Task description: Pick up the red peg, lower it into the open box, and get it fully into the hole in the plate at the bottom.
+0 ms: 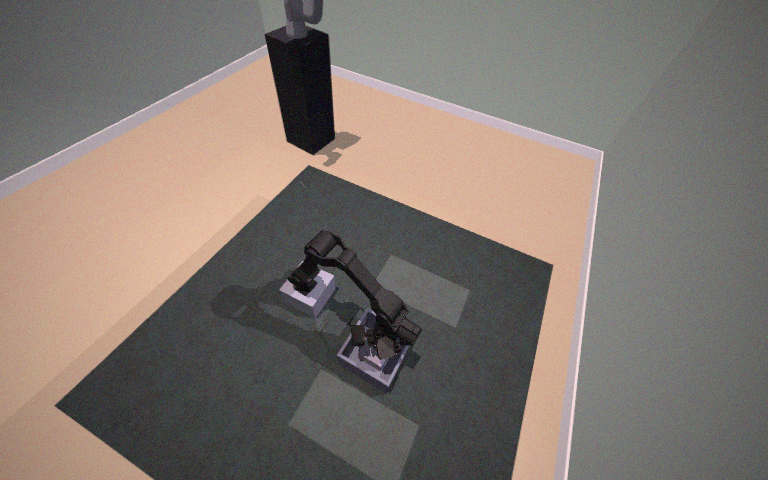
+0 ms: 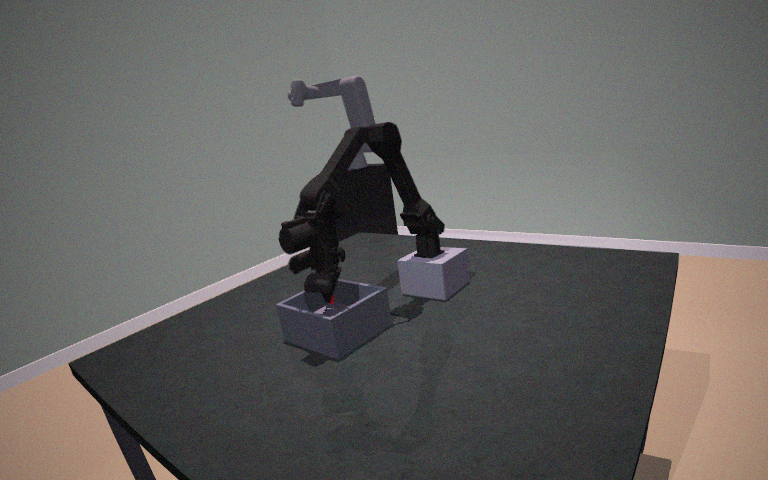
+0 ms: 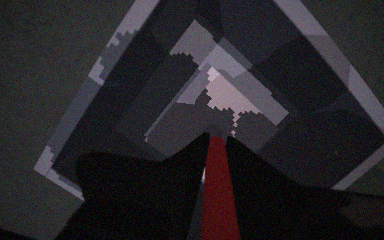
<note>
In view: the gripper (image 2: pixel 328 300) and a light plate (image 3: pixel 210 99).
The gripper is seen too in image 1 (image 1: pixel 377 347) and in image 3 (image 3: pixel 217 139).
</note>
